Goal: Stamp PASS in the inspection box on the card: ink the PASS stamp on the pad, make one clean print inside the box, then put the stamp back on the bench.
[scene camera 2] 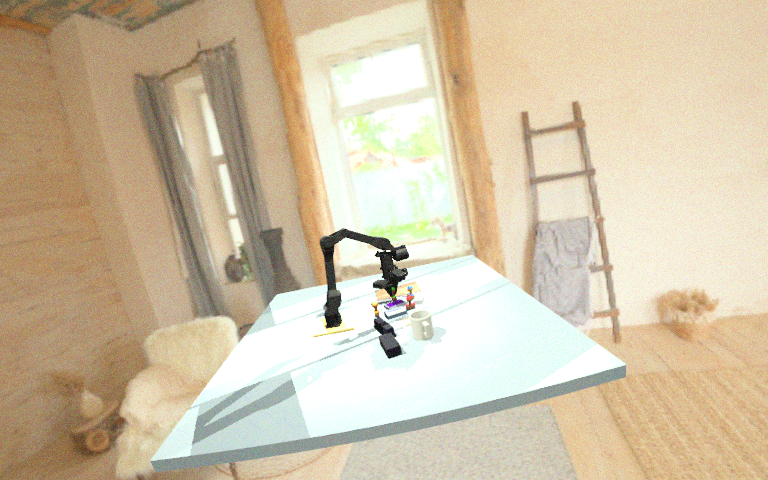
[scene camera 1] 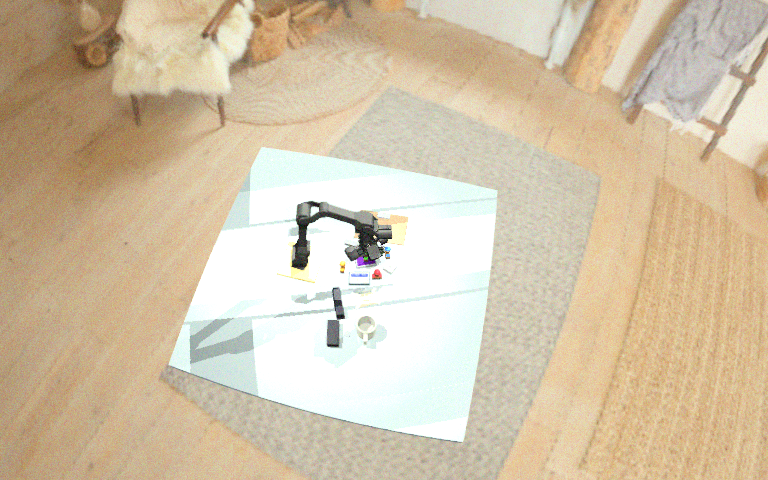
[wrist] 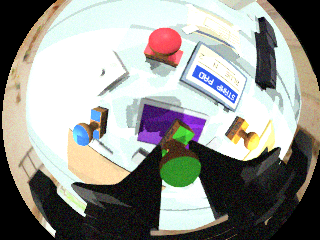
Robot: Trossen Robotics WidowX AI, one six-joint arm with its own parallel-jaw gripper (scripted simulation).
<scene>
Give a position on a blue-knobbed stamp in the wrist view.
83,133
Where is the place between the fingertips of my gripper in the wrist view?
At 175,147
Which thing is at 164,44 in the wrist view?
A red-knobbed stamp.
</scene>
